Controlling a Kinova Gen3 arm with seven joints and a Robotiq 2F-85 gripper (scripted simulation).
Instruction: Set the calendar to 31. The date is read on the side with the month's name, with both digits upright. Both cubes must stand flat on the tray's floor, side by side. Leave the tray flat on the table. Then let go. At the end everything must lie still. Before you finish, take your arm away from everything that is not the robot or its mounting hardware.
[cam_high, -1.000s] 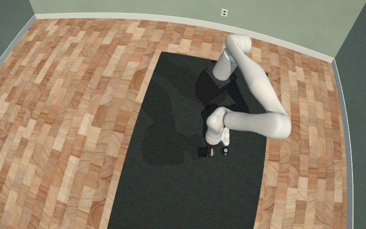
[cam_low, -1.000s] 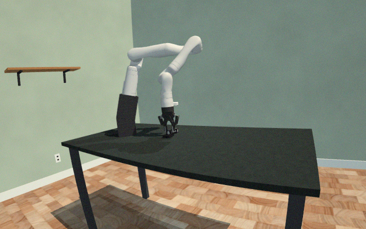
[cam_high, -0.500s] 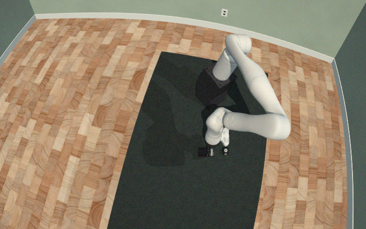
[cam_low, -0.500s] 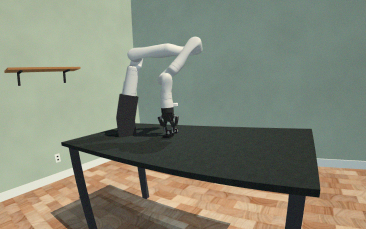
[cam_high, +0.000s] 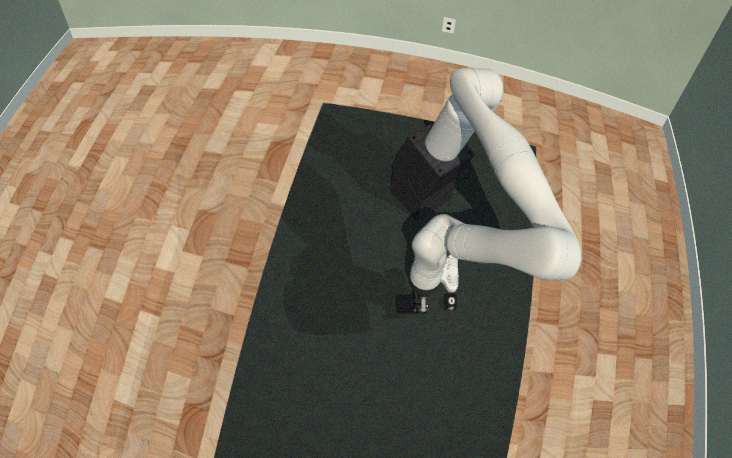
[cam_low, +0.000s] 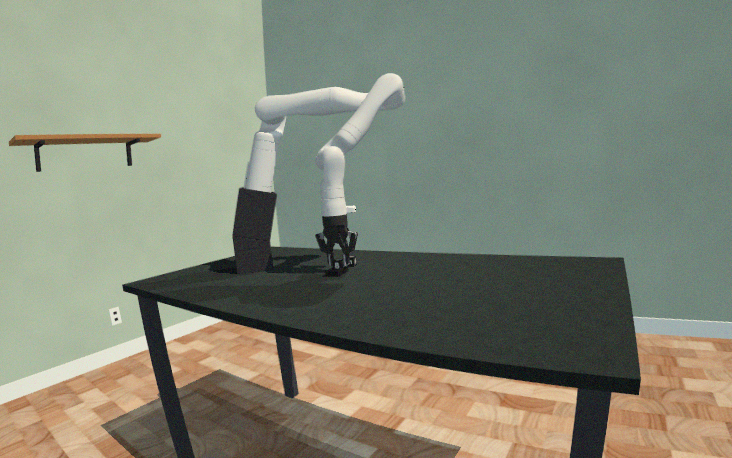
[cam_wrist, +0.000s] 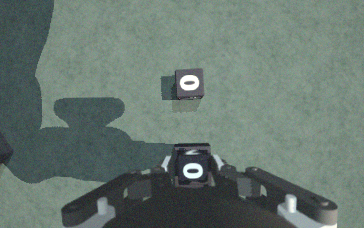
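My hand is 3 cm above the black calendar tray and 2 cm to the left of it.
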